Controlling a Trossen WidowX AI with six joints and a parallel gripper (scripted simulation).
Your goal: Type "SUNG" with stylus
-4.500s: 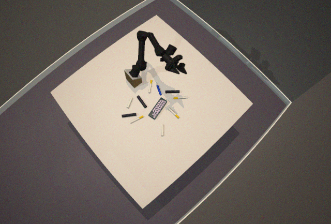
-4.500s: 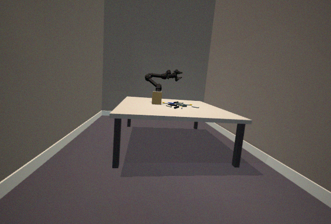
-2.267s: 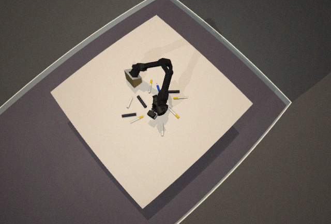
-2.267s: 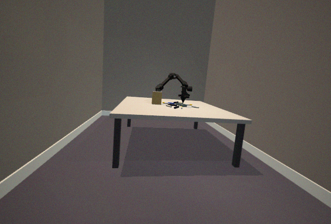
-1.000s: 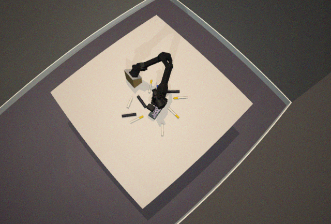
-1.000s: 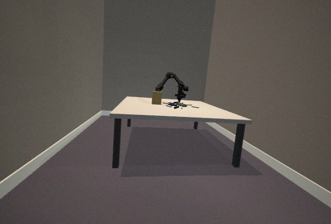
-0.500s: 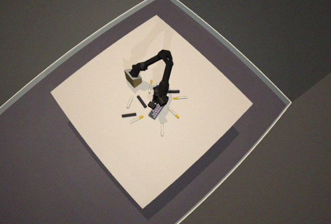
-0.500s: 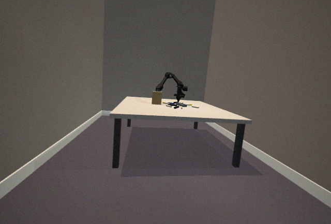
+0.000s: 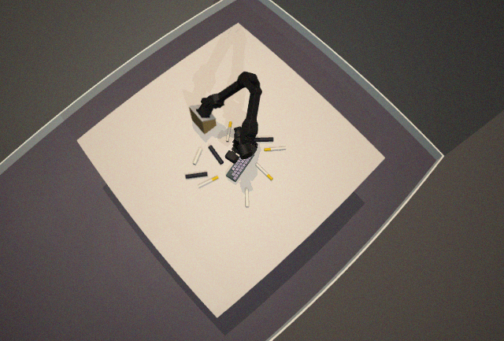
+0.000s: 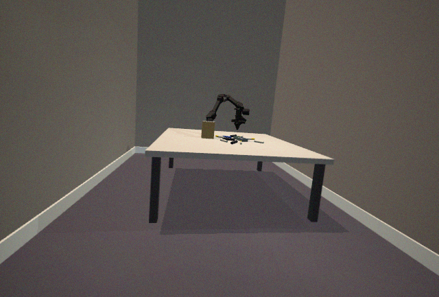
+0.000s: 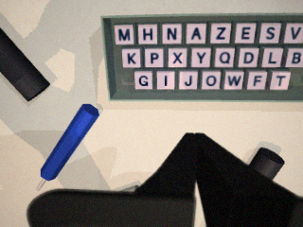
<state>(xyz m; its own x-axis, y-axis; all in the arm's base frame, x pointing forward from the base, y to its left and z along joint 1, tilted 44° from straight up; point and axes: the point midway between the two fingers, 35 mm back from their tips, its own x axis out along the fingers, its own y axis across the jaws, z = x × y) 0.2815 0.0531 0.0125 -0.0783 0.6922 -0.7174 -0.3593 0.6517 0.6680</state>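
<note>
The blue stylus is 120 mm behind my gripper tip, 90 mm to the left of it and 90 mm below it. The rest, counted from my gripper tip: S key (60 mm ahead, 40 mm to the right, 80 mm below).
</note>
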